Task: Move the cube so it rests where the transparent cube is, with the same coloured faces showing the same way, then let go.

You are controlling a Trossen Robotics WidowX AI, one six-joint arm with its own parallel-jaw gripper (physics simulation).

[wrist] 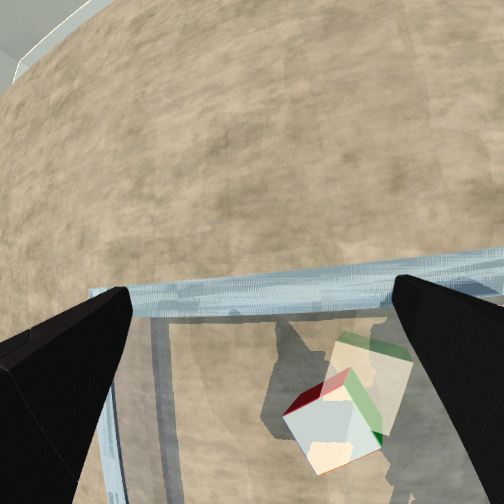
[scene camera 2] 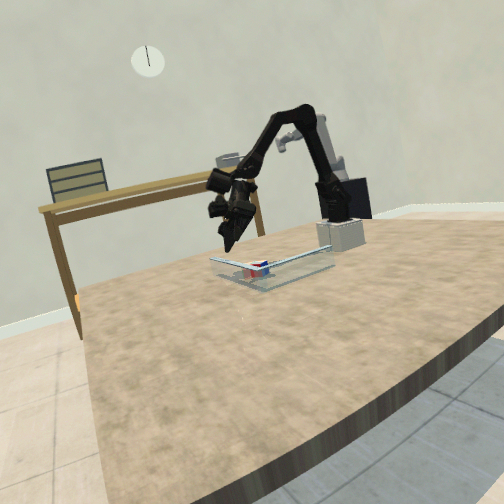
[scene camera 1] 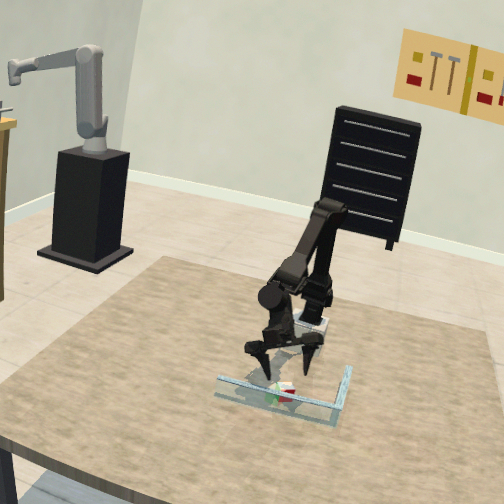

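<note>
The cube (wrist: 335, 432) has white, red and green faces and lies on the table inside the glass corner frame (wrist: 250, 292). A pale transparent cube (wrist: 378, 375) overlaps its upper right side. In scene camera 1 the cube (scene camera 1: 284, 391) sits just below my gripper (scene camera 1: 282, 362). My gripper (wrist: 260, 400) is open and empty, fingers spread wide above the cube, one on each side. In scene camera 2 my gripper (scene camera 2: 232, 235) hangs above the cube (scene camera 2: 260, 267).
The L-shaped glass frame (scene camera 1: 290, 400) lies flat on the table. The arm's base (scene camera 1: 315, 325) stands just behind it. A black drawer cabinet (scene camera 1: 375, 178) and a second grey arm on a black pedestal (scene camera 1: 88, 195) stand off the table.
</note>
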